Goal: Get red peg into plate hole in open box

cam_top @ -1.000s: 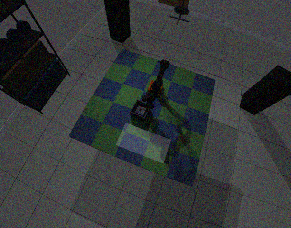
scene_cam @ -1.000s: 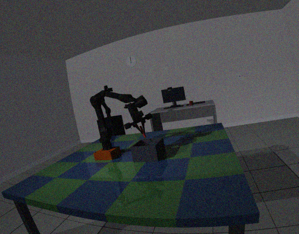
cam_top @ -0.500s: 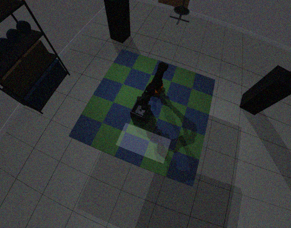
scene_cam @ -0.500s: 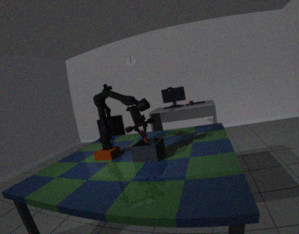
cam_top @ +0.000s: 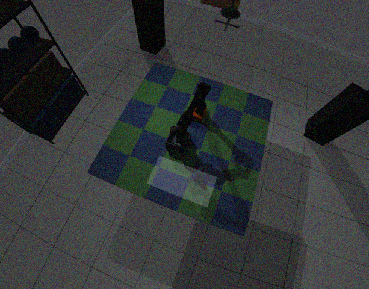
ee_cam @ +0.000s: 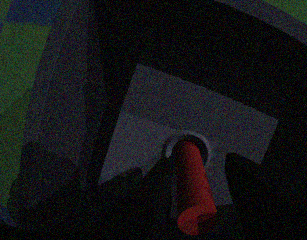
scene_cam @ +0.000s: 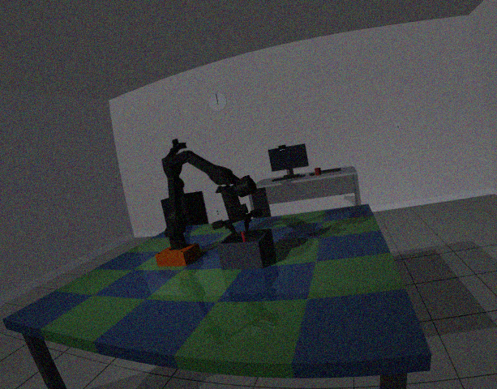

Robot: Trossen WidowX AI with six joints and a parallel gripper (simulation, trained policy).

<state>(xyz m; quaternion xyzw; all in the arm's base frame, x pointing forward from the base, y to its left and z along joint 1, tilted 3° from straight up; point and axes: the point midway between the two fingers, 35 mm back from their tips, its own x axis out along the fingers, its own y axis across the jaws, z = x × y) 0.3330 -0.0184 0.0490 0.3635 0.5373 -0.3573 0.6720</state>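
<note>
My gripper tip is now 10 mm to the right of the red peg. From my gripper tip the other things lie so: dark box: 50 mm below.
</note>
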